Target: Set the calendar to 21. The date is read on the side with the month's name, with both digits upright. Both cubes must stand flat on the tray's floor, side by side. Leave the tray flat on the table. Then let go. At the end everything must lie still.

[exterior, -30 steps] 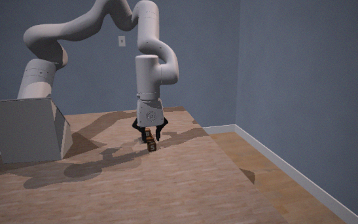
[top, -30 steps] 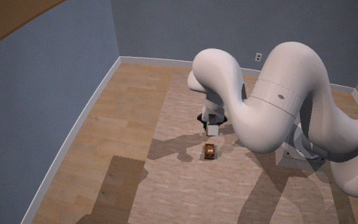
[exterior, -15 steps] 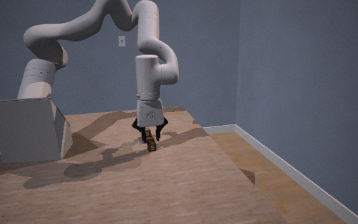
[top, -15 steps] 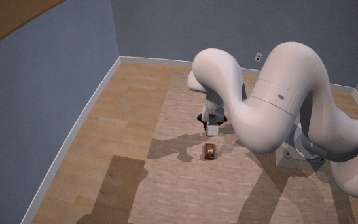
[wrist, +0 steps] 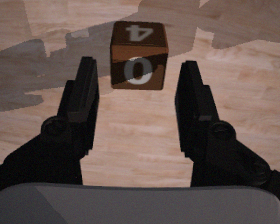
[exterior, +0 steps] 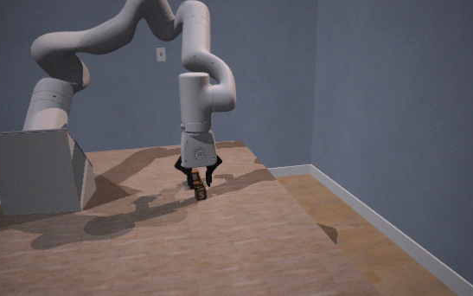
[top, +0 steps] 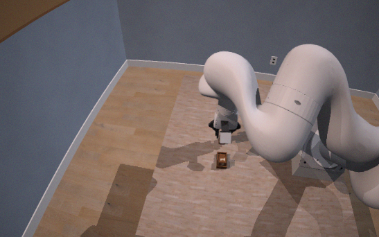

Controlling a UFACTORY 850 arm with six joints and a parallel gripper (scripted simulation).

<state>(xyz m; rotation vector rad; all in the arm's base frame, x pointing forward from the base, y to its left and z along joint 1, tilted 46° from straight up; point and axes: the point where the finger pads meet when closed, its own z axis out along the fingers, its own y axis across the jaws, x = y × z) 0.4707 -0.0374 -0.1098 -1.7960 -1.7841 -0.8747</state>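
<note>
Now: hand 4 cm above the brown wooden date cube. Also, from my hand: brown tray 11 cm to the left, 5 cm below.
</note>
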